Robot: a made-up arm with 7 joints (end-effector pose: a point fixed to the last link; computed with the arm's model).
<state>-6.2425 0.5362 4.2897 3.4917 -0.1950 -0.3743 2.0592</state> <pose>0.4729 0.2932 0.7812 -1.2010 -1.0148 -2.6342</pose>
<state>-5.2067 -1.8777 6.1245 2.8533 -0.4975 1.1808 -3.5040</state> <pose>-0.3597 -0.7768 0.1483 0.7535 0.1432 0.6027</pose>
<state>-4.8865 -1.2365 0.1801 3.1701 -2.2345 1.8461 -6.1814</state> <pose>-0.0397 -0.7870 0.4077 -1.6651 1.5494 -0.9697</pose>
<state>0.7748 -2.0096 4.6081 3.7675 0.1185 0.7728 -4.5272</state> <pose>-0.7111 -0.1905 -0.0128 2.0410 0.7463 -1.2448</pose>
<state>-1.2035 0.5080 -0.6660 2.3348 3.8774 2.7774 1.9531</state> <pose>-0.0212 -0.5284 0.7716 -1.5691 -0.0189 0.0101</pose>
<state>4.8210 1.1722 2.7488 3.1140 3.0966 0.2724 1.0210</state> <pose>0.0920 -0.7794 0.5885 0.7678 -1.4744 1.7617</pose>
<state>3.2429 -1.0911 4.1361 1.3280 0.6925 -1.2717 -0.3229</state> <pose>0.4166 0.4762 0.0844 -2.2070 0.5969 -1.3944</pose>
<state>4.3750 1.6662 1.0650 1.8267 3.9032 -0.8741 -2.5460</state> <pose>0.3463 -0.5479 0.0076 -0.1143 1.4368 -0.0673</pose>
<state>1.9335 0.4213 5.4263 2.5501 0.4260 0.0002 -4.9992</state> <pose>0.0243 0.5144 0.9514 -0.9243 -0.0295 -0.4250</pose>
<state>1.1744 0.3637 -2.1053 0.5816 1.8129 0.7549 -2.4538</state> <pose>0.2839 -0.4323 0.1685 2.5522 0.1697 1.2210</pose>
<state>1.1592 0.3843 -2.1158 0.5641 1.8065 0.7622 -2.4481</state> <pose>0.2676 -0.4368 0.1677 2.5543 0.1417 1.1957</pose>
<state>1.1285 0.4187 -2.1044 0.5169 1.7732 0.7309 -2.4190</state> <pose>0.2385 -0.4357 0.1542 2.5980 0.0835 1.0827</pose>
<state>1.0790 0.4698 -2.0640 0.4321 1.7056 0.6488 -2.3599</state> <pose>0.1914 -0.4258 0.1271 2.6753 -0.0133 0.8501</pose>
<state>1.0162 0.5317 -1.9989 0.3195 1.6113 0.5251 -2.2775</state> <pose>0.1284 -0.4063 0.0955 2.7386 -0.1302 0.5165</pose>
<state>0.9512 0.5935 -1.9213 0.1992 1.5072 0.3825 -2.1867</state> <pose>0.0602 -0.3795 0.0710 2.7467 -0.2300 0.1479</pose>
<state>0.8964 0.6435 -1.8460 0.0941 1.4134 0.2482 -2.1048</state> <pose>0.0023 -0.3514 0.0584 2.7039 -0.2829 -0.1723</pose>
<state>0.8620 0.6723 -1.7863 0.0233 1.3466 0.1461 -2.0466</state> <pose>-0.0330 -0.3301 0.0540 2.6495 -0.2864 -0.3848</pose>
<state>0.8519 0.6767 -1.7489 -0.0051 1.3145 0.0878 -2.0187</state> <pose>-0.0427 -0.3205 0.0518 2.6171 -0.2588 -0.4769</pose>
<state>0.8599 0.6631 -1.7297 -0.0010 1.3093 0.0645 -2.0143</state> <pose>-0.0337 -0.3203 0.0490 2.6107 -0.2191 -0.4834</pose>
